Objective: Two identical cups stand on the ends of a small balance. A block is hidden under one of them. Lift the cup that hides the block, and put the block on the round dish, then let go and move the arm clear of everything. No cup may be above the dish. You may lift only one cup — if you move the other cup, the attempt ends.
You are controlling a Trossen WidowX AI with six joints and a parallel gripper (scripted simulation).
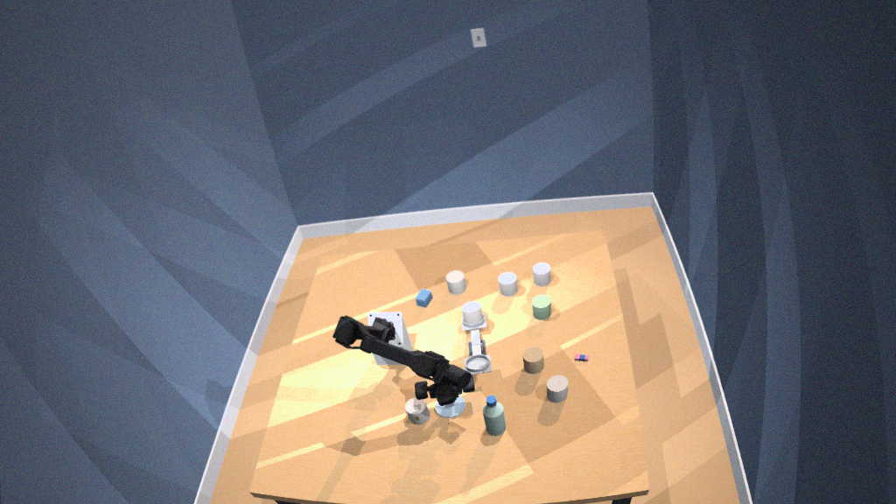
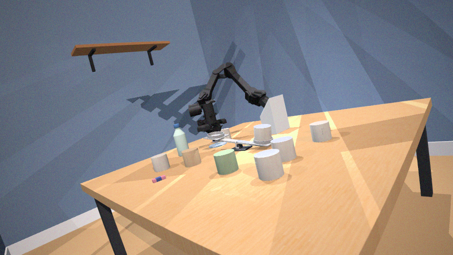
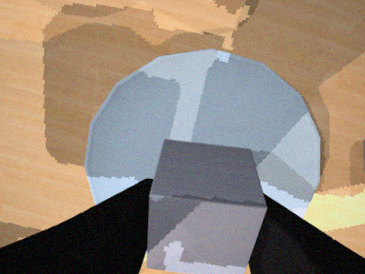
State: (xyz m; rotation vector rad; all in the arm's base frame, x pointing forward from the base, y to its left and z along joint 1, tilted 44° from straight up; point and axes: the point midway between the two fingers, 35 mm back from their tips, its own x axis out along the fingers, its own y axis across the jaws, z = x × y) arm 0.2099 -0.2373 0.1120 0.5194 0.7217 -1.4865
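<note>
Now: the grey block 1 cm above my gripper tip. The rest, counted from my gripper tip: bottle (15 cm ahead, 11 cm to the right, 8 cm above); round pale-blue dish (3 cm below); small balance (9 cm ahead, 25 cm to the left, 1 cm above).
</note>
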